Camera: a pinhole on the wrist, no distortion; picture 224 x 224 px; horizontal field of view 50.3 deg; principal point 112.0 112.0 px. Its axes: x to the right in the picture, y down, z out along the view. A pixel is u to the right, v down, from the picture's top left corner.
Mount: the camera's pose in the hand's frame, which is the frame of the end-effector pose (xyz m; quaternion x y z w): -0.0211 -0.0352 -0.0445 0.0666 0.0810 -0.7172 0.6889
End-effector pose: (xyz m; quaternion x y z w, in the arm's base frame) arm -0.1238 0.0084 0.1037 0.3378 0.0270 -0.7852 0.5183
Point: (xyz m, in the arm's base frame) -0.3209 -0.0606 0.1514
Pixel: 148.1 212.7
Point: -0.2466 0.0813 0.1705
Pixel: 201.7 35.6
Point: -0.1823 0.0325 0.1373
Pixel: 99.9 99.5
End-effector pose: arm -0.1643 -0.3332 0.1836 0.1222 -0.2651 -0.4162 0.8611
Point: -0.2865 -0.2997 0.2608
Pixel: 49.8 49.0
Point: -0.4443 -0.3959 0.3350
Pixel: 148.0 95.9
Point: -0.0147 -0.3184 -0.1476
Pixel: behind the camera
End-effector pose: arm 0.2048 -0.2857 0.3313 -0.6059 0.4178 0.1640 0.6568
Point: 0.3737 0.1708 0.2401
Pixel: 27.0 131.4
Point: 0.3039 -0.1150 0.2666
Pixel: 13.5 185.7
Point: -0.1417 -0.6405 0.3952
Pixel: behind the camera
